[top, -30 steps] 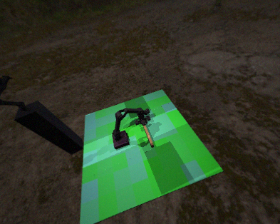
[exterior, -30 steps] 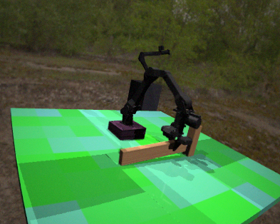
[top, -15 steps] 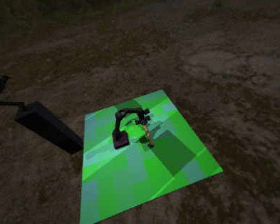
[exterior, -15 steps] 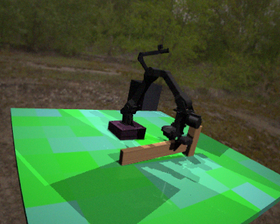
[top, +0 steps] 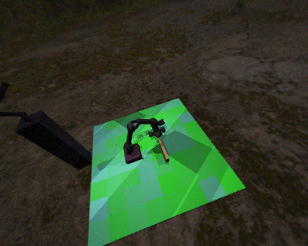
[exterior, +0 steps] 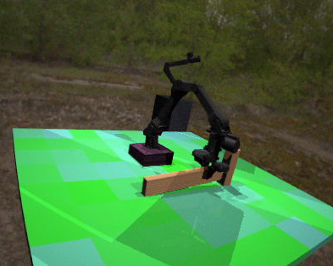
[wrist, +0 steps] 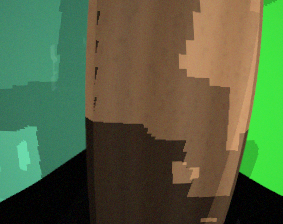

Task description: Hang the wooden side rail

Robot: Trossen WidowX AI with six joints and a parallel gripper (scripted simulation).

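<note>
Right now the wooden headboard post is 13 cm to the left of my gripper tip, 4 cm above it and 2 cm ahead of it.
</note>
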